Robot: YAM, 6 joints.
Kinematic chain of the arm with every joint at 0, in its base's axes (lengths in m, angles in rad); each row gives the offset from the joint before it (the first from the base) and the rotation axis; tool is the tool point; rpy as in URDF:
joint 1: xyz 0 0 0.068 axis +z
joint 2: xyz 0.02 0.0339 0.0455 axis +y
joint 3: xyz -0.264 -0.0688 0 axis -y
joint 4: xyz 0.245 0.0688 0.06 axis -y
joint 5: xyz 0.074 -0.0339 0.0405 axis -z
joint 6: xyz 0.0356 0 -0.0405 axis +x
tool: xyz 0 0 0 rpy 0 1.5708 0
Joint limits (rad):
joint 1: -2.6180..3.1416
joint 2: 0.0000..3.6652
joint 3: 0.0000..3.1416
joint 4: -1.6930..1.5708
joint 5: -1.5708..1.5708
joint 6: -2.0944..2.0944
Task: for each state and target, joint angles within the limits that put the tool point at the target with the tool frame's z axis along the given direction. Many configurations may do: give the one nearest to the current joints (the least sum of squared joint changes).
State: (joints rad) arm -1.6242 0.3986 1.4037 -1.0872 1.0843 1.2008
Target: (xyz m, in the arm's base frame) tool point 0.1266 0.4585 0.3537 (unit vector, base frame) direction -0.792 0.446 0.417
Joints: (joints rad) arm -1.9072 0.0021 2.2384 -0.3000 1.1080 1.2008
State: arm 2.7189 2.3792 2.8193 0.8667 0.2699 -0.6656
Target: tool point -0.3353 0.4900 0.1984 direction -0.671 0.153 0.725
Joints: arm 2.1420 3.0648 2.7357 1.3042 -0.5029 -0.6656
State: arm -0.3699 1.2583 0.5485 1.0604 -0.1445 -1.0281
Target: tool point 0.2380 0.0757 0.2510 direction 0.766 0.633 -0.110
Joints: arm 0.2471 1.1313 0.5327 0.4767 -0.4406 -1.0281
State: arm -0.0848 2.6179 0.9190 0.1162 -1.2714 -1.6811
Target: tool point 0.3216 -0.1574 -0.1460 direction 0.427 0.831 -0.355
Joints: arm -0.5480 2.9154 1.4935 -0.3394 -1.2007 -1.6811
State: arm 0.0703 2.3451 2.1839 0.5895 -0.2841 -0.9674
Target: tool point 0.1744 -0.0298 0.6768 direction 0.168 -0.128 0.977
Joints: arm -0.1488 1.4729 2.1043 0.7521 0.1019 -0.9674
